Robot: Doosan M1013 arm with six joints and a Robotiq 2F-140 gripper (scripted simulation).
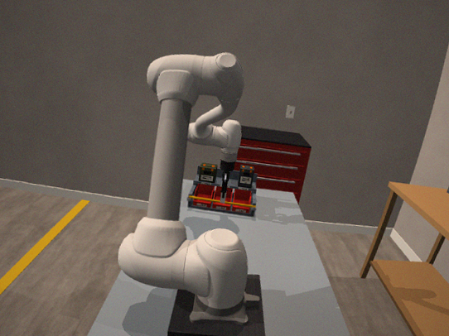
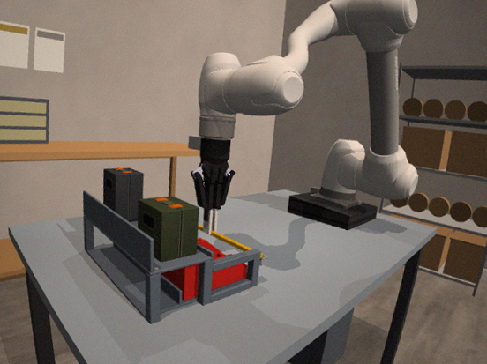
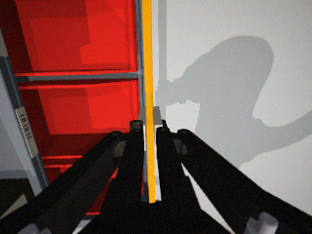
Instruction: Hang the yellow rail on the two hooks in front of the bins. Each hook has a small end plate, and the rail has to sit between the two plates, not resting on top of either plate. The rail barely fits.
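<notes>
Now: hand 3 cm above the yellow rail. The rest, counted from my hand: green box (21 cm ahead, 10 cm to the left, 5 cm above); then dark box (19 cm ahead, 13 cm to the right, 6 cm above).
</notes>
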